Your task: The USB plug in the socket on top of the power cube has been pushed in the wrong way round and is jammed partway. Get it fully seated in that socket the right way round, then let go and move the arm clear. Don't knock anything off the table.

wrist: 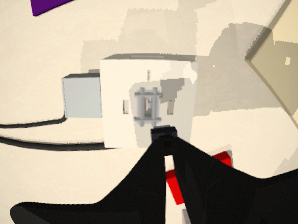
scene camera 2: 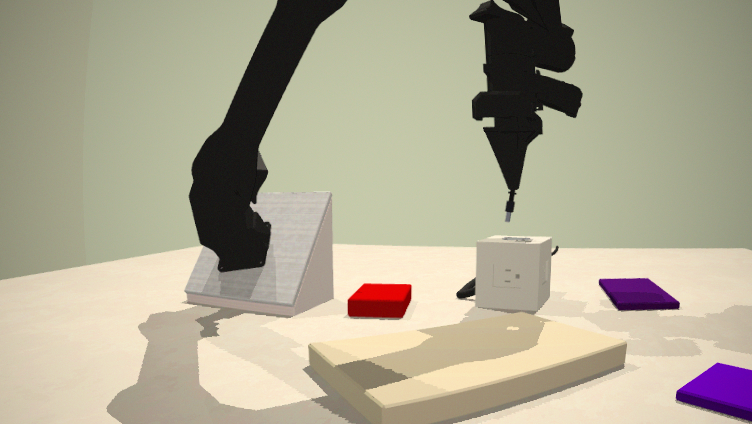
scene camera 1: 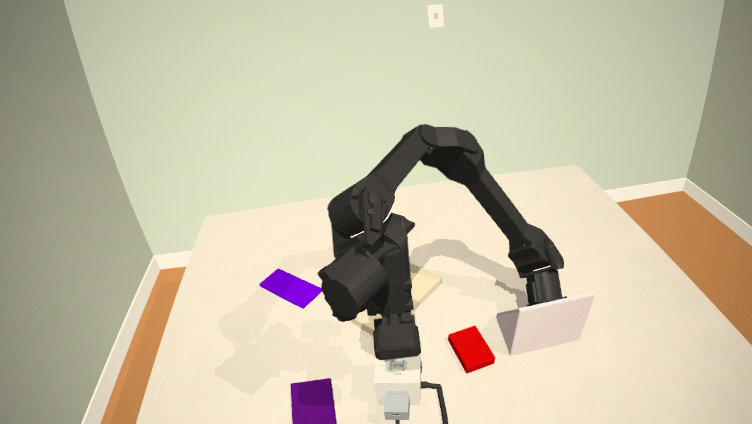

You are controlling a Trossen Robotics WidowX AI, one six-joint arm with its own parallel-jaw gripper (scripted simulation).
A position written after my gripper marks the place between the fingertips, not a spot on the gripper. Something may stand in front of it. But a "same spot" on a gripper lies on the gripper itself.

Scene:
My gripper shows in the wrist view, in scene camera 2 and in scene camera 1 (396,341). The same spot on my gripper: (wrist: 206,183) is (scene camera 2: 523,149).

